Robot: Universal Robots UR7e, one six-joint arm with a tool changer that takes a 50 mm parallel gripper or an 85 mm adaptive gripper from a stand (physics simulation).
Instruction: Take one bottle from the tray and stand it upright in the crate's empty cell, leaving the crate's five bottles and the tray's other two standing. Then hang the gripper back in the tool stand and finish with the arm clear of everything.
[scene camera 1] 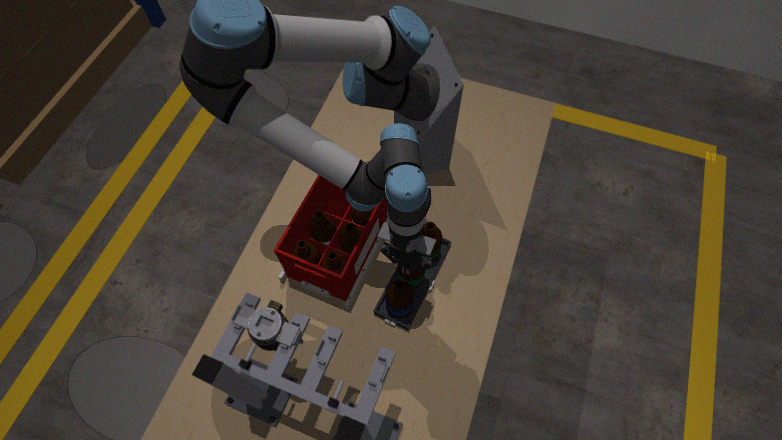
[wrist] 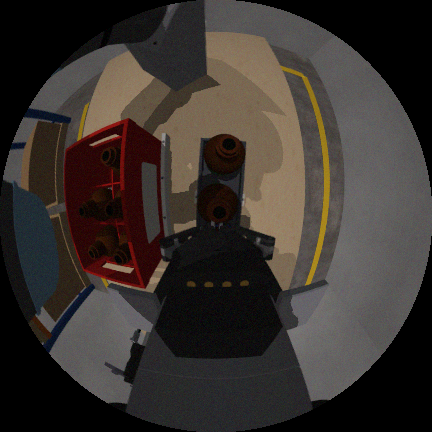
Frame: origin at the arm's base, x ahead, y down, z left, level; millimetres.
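Seen in the pictures: arm's base, origin of its link: (scene camera 1: 422,93).
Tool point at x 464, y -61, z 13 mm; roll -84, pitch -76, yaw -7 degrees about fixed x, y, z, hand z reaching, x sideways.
Pixels of each thing's middle, then the offset from my tool point to it. "spot": a spot on its surface instead.
- red crate, middle of its body: (wrist: 114,203) (scene camera 1: 336,233) dx -89, dy +224, dz -197 mm
- dark tray, a spot on its surface: (scene camera 1: 378,313) spot: dx +94, dy +287, dz -56 mm
- far bottle, middle of its body: (wrist: 223,154) (scene camera 1: 428,239) dx -109, dy +229, dz +50 mm
- round-topped tool, middle of its body: (scene camera 1: 276,334) (wrist: 144,357) dx +240, dy +49, dz -241 mm
The red crate (scene camera 1: 322,278) (wrist: 131,200) holds five brown bottles; its empty cell is at the far left in the scene view. The dark tray (scene camera 1: 378,313) (wrist: 202,150) beside it bears three upright bottles. The near one (scene camera 1: 399,299) has a blue label, and the middle one (scene camera 1: 410,278) (wrist: 218,201) a green label. The far bottle (scene camera 1: 432,232) (wrist: 223,154) stands behind them. My gripper (scene camera 1: 405,269) hangs low over the near half of the tray, its fingers partly drawn together. I see no bottle between them. Its body hides the near bottle in the wrist view.
The tool stand (scene camera 1: 322,396) is at the front, with a round-topped tool (scene camera 1: 266,326) hanging at its left. Its bare prongs stand to the right of that tool. The crate wall is close to the left of my gripper. The robot's pedestal (scene camera 1: 437,131) (wrist: 175,55) stands behind.
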